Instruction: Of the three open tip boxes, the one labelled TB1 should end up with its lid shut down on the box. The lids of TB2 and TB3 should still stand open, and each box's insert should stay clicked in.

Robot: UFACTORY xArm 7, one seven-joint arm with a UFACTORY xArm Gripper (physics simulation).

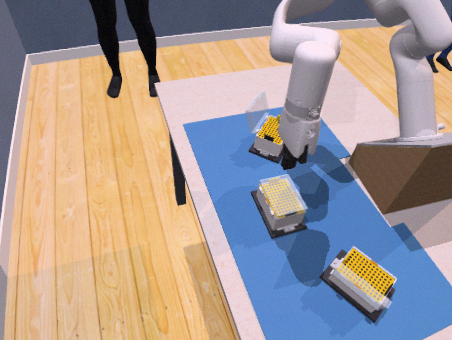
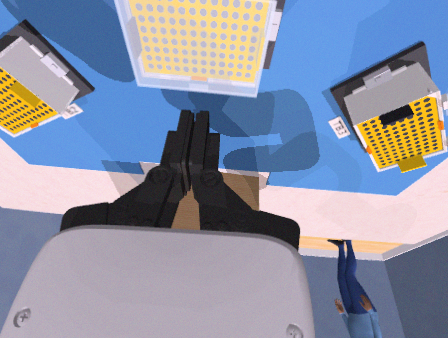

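Seen in the pictures: gripper, between the fingertips: (image 1: 287,166) (image 2: 197,127); arm's base, origin of its link: (image 1: 418,139).
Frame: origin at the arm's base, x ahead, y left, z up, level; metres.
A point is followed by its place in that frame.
The middle box (image 1: 286,212) {x 0.430, y 0.053, z -0.094 m} has its clear lid (image 1: 284,194) {x 0.410, y 0.001, z -0.094 m} (image 2: 197,86) {x 0.376, y -0.002, z -0.094 m} down over its yellow insert; its label does not show, and whether the lid is fully seated is hard to tell. The TB3 box (image 1: 270,147) {x 0.347, y -0.206, z -0.136 m} (image 2: 387,102) {x 0.354, y -0.214, z -0.124 m} is at the far end, its clear lid (image 1: 258,112) {x 0.349, y -0.316, z -0.080 m} standing open and its insert (image 2: 407,137) {x 0.312, y -0.263, z -0.114 m} in the box. The third box (image 1: 357,285) {x 0.401, y 0.288, z -0.034 m} (image 2: 37,70) {x 0.353, y 0.206, z -0.141 m}, its label (image 2: 72,110) {x 0.262, y 0.221, z -0.169 m} hard to read, has its yellow insert uncovered on top; its clear lid is hard to make out. My gripper (image 1: 295,163) {x 0.411, y -0.017, z -0.005 m} (image 2: 197,127) {x 0.411, y -0.017, z -0.005 m} is shut and empty, above the mat between the middle box and TB3.
The boxes stand on dark bases on a blue mat (image 1: 225,200) {x 0.541, y -0.079, z -0.171 m} (image 2: 125,145) {x 0.179, y 0.159, z -0.171 m} on the pale table (image 1: 200,95) {x 0.466, y -0.580, z -0.174 m}. The robot's base stands on a brown block (image 1: 405,175) {x 0.121, y 0.091, z -0.014 m} at the right. People stand beyond the table.
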